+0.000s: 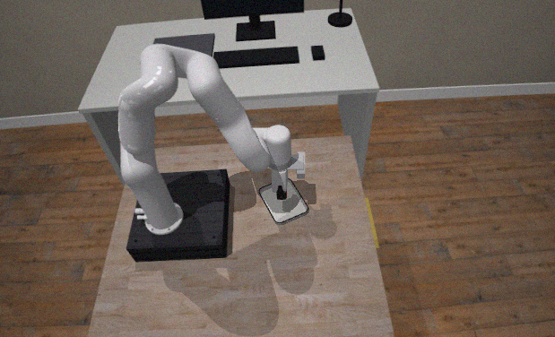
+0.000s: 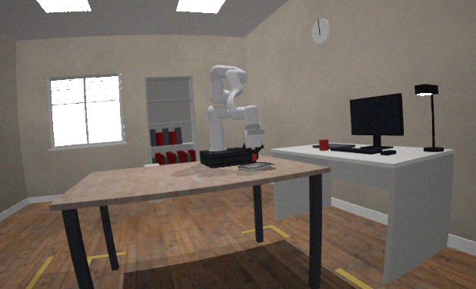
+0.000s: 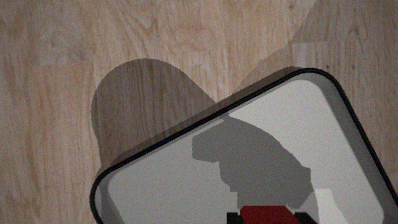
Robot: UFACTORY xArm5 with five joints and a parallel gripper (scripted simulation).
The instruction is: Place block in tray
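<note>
Now: the white tray 60 mm below my hand. From my hand the other things lie so: red block (right at my hand).
</note>
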